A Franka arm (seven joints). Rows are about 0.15 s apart.
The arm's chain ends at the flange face. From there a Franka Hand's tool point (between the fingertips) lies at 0.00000 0.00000 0.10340 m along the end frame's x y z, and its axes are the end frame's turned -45 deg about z.
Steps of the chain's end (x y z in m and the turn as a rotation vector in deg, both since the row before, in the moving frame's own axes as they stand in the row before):
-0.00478 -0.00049 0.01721 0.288 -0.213 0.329
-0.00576 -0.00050 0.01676 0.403 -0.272 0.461
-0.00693 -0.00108 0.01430 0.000 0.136 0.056
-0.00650 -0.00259 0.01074 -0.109 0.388 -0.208
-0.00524 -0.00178 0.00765 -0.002 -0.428 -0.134
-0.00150 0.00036 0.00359 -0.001 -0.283 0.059
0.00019 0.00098 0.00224 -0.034 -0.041 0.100
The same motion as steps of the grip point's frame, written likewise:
-0.00294 -0.00437 0.01721 0.354 0.053 0.329
-0.00355 -0.00529 0.01676 0.477 0.093 0.461
-0.00396 -0.00549 0.01430 -0.096 0.096 0.056
-0.00241 -0.00579 0.01074 -0.351 0.197 -0.208
-0.00300 -0.00551 0.00765 0.301 -0.304 -0.134
-0.00168 -0.00117 0.00359 0.199 -0.201 0.059
-0.00065 0.00082 0.00224 0.005 -0.053 0.100

